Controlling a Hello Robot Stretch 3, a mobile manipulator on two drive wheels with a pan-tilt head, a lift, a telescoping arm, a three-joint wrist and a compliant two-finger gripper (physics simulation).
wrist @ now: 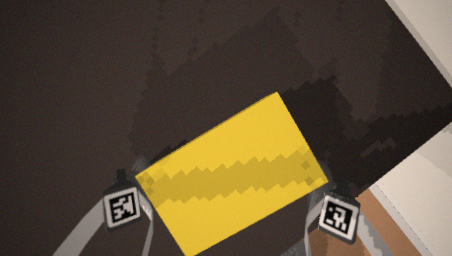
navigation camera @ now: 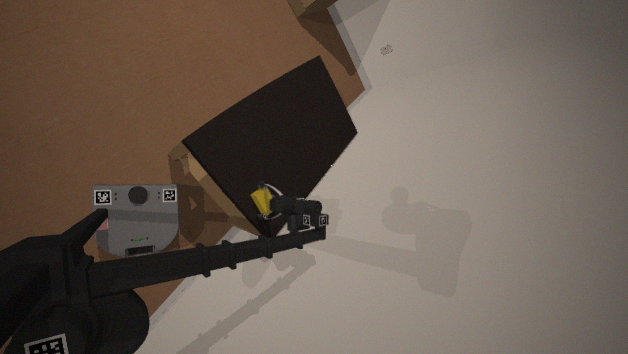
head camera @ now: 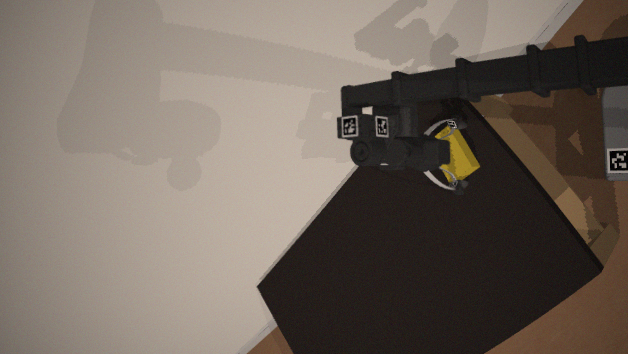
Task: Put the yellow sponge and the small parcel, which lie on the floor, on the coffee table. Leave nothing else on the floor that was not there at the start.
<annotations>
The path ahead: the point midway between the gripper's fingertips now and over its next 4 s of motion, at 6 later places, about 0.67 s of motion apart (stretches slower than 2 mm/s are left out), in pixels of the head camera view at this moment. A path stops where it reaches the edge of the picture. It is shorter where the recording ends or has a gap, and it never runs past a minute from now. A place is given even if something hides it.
My gripper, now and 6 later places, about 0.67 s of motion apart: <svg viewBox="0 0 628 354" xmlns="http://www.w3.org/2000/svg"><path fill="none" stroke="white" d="M462 154L462 154L455 153L439 153L419 152L407 152L341 211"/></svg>
</annotations>
